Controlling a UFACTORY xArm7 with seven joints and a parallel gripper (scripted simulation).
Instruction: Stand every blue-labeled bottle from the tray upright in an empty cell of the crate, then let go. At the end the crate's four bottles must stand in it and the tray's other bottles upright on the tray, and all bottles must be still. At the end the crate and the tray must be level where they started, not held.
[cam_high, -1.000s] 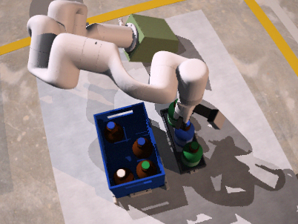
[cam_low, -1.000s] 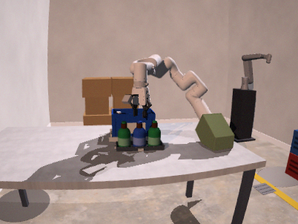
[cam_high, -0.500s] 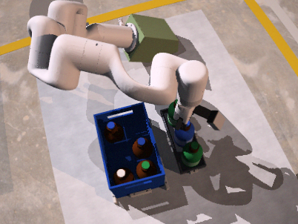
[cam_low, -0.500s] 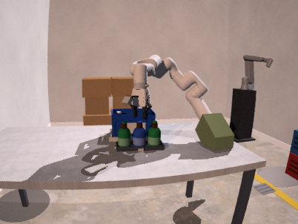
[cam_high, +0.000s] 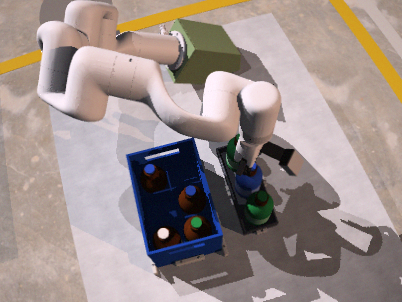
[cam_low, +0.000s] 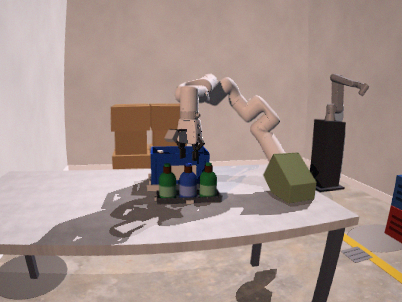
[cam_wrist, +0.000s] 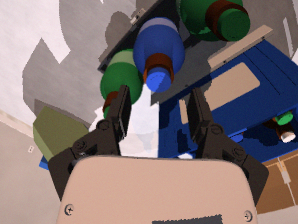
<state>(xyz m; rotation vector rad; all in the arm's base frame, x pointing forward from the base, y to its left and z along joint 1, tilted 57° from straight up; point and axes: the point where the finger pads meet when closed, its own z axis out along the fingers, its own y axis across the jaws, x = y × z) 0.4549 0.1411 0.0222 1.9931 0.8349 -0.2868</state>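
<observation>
Right now the blue-labeled bottle is 110 mm below my hand. Also, from my hand: black tray 180 mm below; then blue crate 210 mm to the right, 110 mm below, 10 mm ahead.
</observation>
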